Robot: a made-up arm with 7 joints.
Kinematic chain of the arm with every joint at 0, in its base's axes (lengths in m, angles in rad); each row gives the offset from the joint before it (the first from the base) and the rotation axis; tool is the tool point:
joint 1: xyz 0 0.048 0 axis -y
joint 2: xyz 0 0.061 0 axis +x
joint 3: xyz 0 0 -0.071 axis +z
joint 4: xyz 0 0 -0.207 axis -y
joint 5: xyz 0 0 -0.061 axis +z
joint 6: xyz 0 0 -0.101 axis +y
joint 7: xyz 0 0 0 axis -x
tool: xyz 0 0 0
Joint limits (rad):
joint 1: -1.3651..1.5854
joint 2: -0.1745..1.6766
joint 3: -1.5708..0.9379
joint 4: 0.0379..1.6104
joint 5: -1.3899..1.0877
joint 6: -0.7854..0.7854
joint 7: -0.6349..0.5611
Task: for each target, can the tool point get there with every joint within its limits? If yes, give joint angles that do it. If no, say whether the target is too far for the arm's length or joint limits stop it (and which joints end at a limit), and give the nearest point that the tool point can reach.
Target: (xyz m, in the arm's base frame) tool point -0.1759 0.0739 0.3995
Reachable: no: joint limits stop it (at a limit: joint 2, joint 3, joint 4) | nearest point -0.0746 0.3653 0.1695 | short by 0.385 m
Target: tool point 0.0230 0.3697 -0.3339
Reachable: yes | joints -0.1714 0.6010 0.3734 0.5563 -0.1143 -0.4331 -0.3684
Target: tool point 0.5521 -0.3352 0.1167
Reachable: no: too far | nearest point 0.3645 -0.0683 0.0407 | short by 0.335 m
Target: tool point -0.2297 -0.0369 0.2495
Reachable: no: joint limits stop it (at a limit: joint 1, joint 3, joint 4) | nearest point -0.2371 -0.0942 -0.0495 | short by 0.305 m
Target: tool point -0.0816 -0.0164 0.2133
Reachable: no: joint limits stop it (at a limit: joint 1, joint 2, joint 3, joint 4) | nearest point -0.2343 -0.0976 -0.0489 | short by 0.314 m
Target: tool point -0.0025 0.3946 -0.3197
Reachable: yes | joints -0.2401 0.7487 -0.0344 0.4720 0.7645 0.2895 0.2249
